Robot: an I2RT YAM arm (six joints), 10 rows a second.
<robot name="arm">
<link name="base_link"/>
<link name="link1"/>
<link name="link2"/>
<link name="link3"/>
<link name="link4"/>
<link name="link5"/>
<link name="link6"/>
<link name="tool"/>
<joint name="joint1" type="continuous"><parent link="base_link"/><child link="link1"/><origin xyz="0 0 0.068"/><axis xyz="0 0 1"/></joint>
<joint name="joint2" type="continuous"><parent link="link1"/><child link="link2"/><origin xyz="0.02 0.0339 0.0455"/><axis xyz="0 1 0"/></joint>
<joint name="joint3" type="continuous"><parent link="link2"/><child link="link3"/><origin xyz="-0.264 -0.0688 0"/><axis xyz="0 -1 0"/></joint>
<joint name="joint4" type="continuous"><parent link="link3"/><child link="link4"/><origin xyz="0.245 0.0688 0.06"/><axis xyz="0 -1 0"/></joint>
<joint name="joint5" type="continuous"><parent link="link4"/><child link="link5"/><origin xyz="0.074 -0.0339 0.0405"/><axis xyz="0 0 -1"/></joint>
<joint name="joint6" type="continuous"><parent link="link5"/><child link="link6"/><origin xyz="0.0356 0 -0.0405"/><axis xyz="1 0 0"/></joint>
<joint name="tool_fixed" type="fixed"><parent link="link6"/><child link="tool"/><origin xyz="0 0 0" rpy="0 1.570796 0"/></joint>
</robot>
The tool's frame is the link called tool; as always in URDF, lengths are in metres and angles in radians. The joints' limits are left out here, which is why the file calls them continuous.
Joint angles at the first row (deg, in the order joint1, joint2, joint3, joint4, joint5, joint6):
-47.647 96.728 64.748 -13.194 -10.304 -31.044
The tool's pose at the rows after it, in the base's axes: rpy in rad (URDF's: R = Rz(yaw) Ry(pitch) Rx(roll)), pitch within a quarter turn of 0, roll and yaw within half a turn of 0; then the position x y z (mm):
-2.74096, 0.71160, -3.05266, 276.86, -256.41, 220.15
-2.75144, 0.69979, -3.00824, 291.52, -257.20, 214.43
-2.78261, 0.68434, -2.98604, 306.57, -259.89, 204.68
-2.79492, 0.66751, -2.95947, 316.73, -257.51, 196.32
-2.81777, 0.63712, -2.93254, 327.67, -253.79, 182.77
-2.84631, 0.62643, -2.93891, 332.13, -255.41, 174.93
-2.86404, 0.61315, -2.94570, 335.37, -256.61, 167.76
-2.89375, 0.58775, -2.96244, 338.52, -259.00, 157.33
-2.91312, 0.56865, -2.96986, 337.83, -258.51, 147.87
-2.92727, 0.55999, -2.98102, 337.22, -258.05, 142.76
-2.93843, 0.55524, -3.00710, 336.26, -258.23, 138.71
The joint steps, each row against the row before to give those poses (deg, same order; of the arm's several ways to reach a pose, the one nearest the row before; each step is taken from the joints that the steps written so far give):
3.775 2.092 2.594 -0.675 -1.091 -4.601
1.328 2.991 2.528 -0.599 -0.962 -1.334
1.078 3.778 2.964 -1.002 -1.049 -0.868
1.177 2.152 1.191 -0.281 -0.221 -0.877
1.364 2.766 1.128 -0.559 -0.084 -1.226
0.165 1.860 1.099 -0.678 -0.553 -0.127
0.149 1.504 0.723 -0.361 0.012 -0.076
0.027 2.129 1.118 -1.025 0.169 -0.090
0.000 1.020 -0.436 -0.030 0.075 -0.274
0.000 0.509 -0.312 0.034 0.033 0.228
-0.066 0.332 -0.421 0.421 0.421 1.051

